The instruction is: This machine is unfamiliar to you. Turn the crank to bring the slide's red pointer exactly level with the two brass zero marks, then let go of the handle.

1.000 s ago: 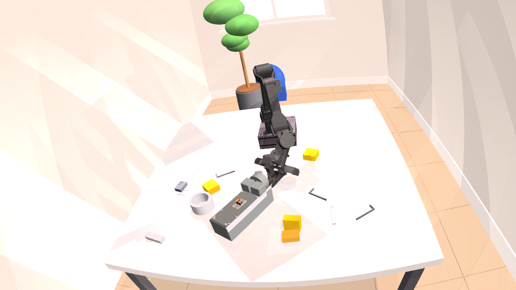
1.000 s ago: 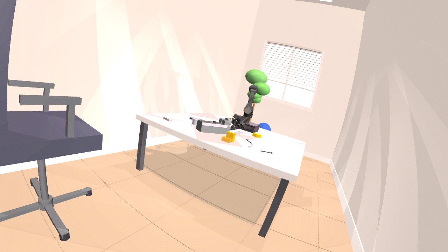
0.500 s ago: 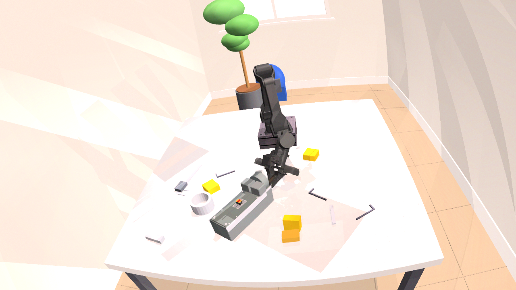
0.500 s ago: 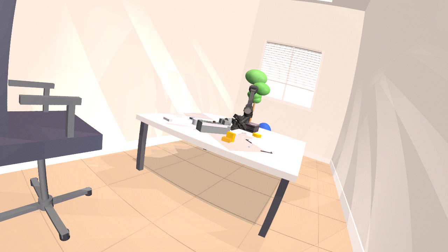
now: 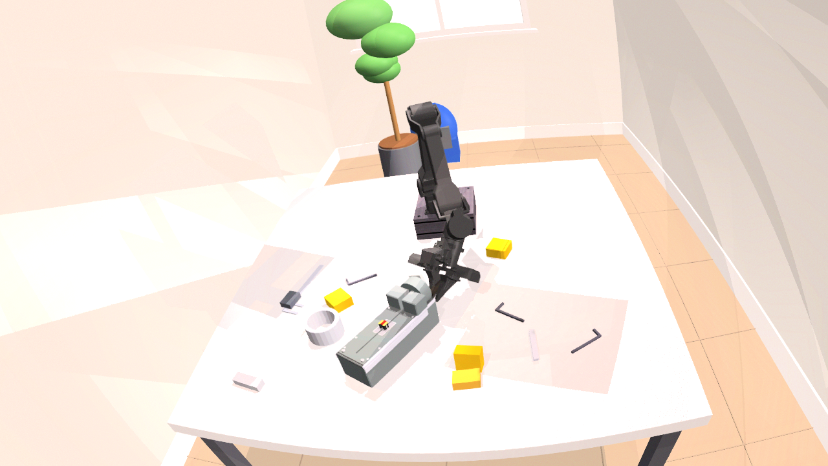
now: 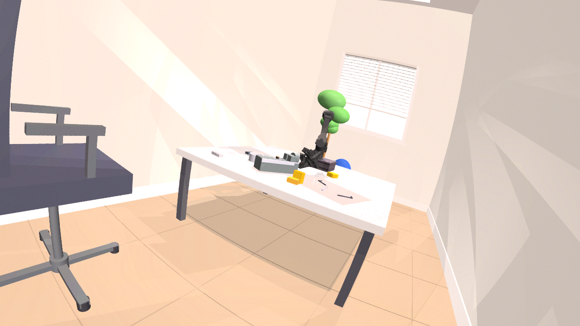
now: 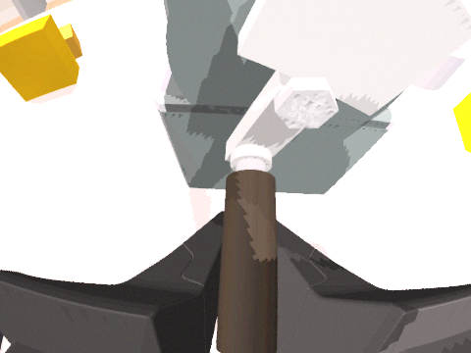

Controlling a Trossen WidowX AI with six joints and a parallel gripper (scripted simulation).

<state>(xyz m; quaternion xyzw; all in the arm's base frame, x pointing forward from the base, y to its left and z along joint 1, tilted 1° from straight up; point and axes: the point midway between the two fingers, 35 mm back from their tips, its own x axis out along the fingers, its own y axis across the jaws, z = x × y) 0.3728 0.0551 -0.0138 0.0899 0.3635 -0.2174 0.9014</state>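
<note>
My gripper tip is 3 cm below the brown crank handle, 2 cm past it and 1 cm to the right of it. From my gripper tip the other things lie so: red pointer 14 cm ahead, 8 cm to the right, 5 cm above.
</note>
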